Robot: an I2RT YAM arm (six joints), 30 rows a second.
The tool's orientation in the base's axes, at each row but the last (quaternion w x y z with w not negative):
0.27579 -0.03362 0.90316 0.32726
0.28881 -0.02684 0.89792 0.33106
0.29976 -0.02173 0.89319 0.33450
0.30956 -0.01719 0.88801 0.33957
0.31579 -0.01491 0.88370 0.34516
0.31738 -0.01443 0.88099 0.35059
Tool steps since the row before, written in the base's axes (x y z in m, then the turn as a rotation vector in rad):
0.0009 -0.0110 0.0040 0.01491 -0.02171 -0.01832
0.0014 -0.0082 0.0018 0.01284 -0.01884 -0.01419
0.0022 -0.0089 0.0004 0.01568 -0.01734 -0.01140
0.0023 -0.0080 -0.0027 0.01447 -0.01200 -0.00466
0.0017 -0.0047 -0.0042 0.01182 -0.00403 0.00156
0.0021 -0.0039 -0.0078 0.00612 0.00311 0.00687
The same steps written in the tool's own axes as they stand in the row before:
-0.0042 -0.0065 -0.0088 -0.00568 -0.03110 0.00547
-0.0033 -0.0057 -0.0054 -0.00576 -0.02597 0.00365
-0.0035 -0.0072 -0.0045 -0.00938 -0.02386 0.00438
-0.0018 -0.0083 -0.0021 -0.01123 -0.01547 0.00311
0.0001 -0.0065 0.0004 -0.01112 -0.00502 0.00310
0.0020 -0.0082 0.0030 -0.00818 0.00501 0.00151

